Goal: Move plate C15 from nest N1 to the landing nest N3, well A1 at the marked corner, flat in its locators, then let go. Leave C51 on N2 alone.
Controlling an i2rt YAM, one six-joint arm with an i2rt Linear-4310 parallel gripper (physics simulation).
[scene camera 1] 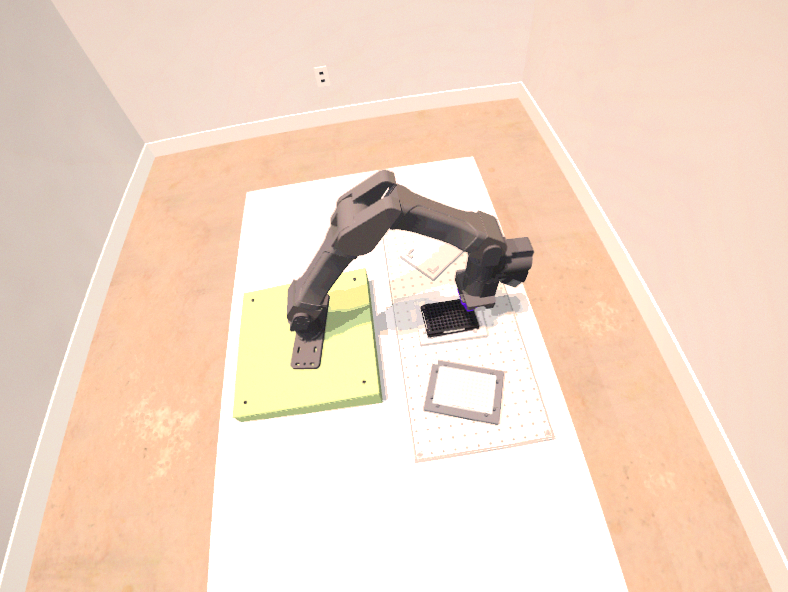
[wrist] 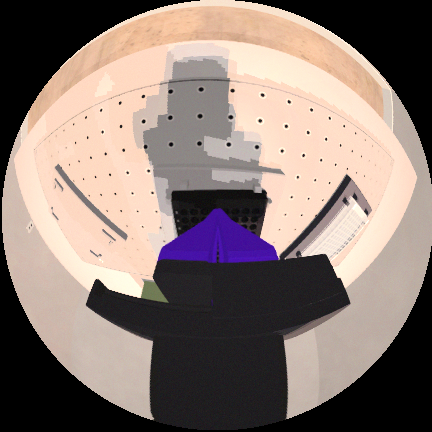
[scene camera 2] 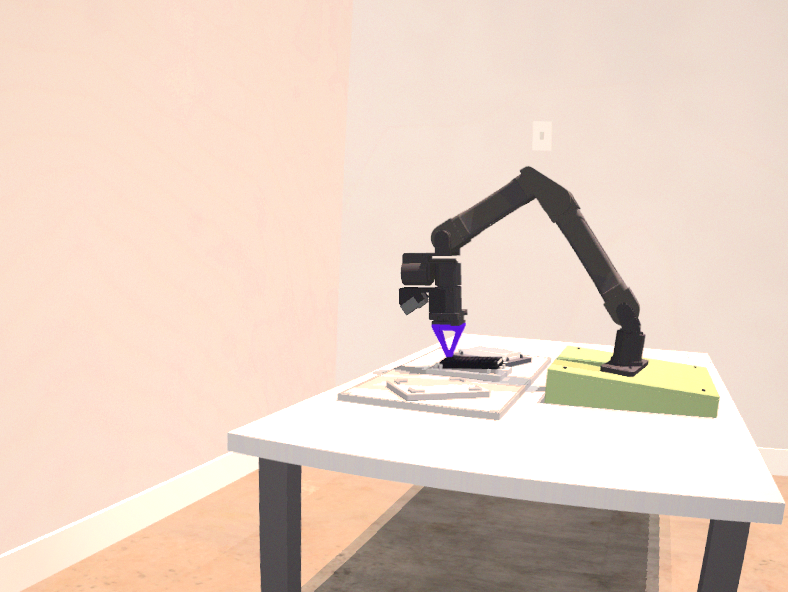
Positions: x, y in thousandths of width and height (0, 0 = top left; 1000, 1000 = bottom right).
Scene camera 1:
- my gripper: 596, 524
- black perforated rack: 568, 536
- pegboard: 664, 707
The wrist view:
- my gripper: 503, 497
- black perforated rack: 573, 483
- pegboard: 251, 351
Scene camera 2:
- my gripper: 569, 602
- black perforated rack: 578, 612
